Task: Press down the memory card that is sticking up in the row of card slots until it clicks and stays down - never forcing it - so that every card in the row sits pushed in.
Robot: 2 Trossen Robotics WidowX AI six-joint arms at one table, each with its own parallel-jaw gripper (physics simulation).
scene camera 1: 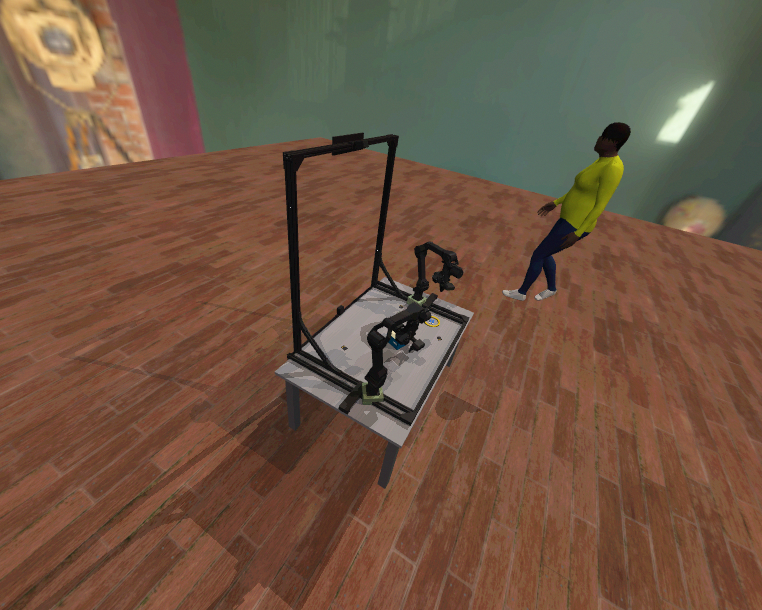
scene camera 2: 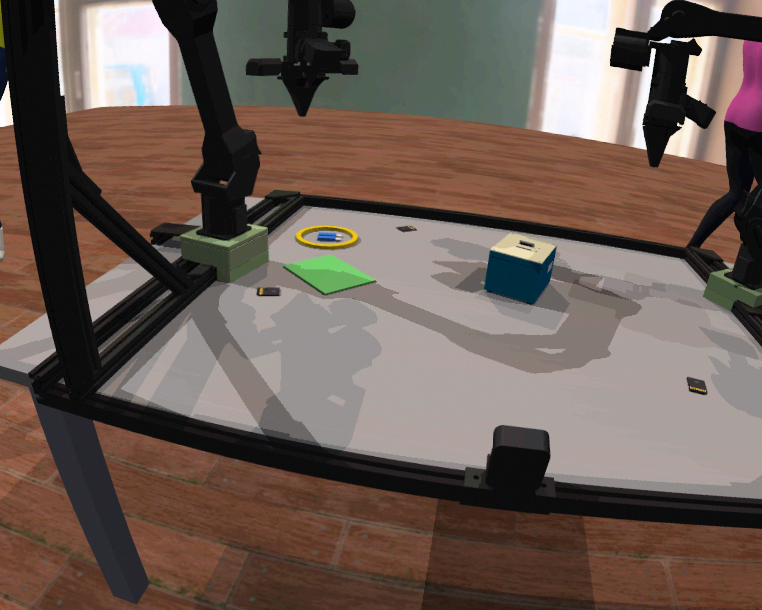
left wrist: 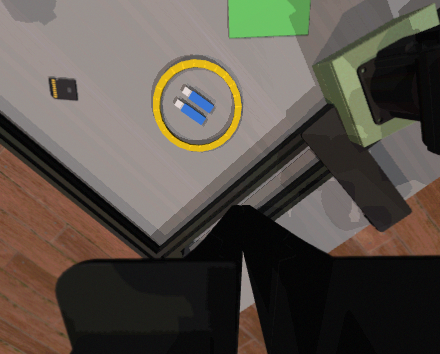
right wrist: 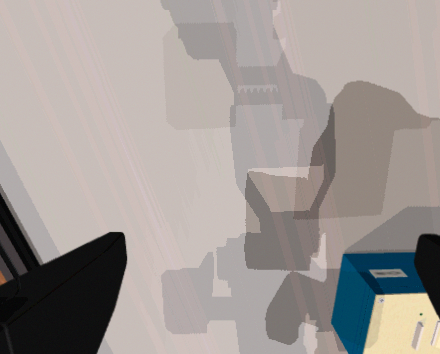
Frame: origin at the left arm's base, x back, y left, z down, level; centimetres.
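Seen in the pictures: left gripper, fingertip midpoint: (scene camera 1: 440, 291) (scene camera 2: 302, 116) (left wrist: 240, 214); right gripper, fingertip midpoint: (scene camera 1: 403, 346) (scene camera 2: 653, 166) (right wrist: 270, 247); left arm's base, link origin: (scene camera 1: 417, 297) (scene camera 2: 224, 231) (left wrist: 396, 81); right arm's base, link origin: (scene camera 1: 372, 390) (scene camera 2: 745, 280).
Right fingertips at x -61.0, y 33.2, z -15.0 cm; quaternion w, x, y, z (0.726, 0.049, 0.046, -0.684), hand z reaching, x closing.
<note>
Offsets run from my right fingertips to a thing's top centre. "pt": to the spot under its first point. Level surfaces: height alone.
A blue box @[dz +14.1, dx +18.1, dy -16.2 cm] (scene camera 2: 518, 274) (right wrist: 355, 298) (scene camera 1: 397, 340) with a cream top stands on the grey table @[dz +20.6 cm] (scene camera 2: 439, 393) at the right. A small dark card slot @[pt dz +13.6, dx +18.1, dy -15.4 cm] (scene camera 2: 526, 243) shows on its top; how far the card stands out is too small to tell. My left gripper (scene camera 2: 301, 104) (left wrist: 240, 214) (scene camera 1: 443, 282) is shut and empty, high above the table's far left corner. My right gripper (scene camera 2: 657, 159) is open and empty, high to the right of the box. One of its fingers (right wrist: 85, 281) shows in the right wrist view, left of the box.
A yellow ring @[dz +20.0, dx +53.4, dy -13.8 cm] (scene camera 2: 327, 246) (left wrist: 197, 63) holds two blue sticks @[pt dz +20.0, dx +52.9, dy -14.5 cm] (scene camera 2: 327, 236) (left wrist: 194, 105). A green sheet @[dz +20.3, dx +45.2, dy -27.8 cm] (scene camera 2: 330, 272) (left wrist: 268, 17) lies beside it. Loose black cards @[dz +20.4, dx +49.3, dy -37.9 cm] (scene camera 2: 267, 292) @[dz +20.4, dx +43.2, dy -0.4 cm] (scene camera 2: 405, 228) (left wrist: 63, 88) lie on the table. The green arm base (scene camera 2: 224, 251) (left wrist: 348, 84) stands at the left. A person (scene camera 1: 584, 206) stands nearby.
</note>
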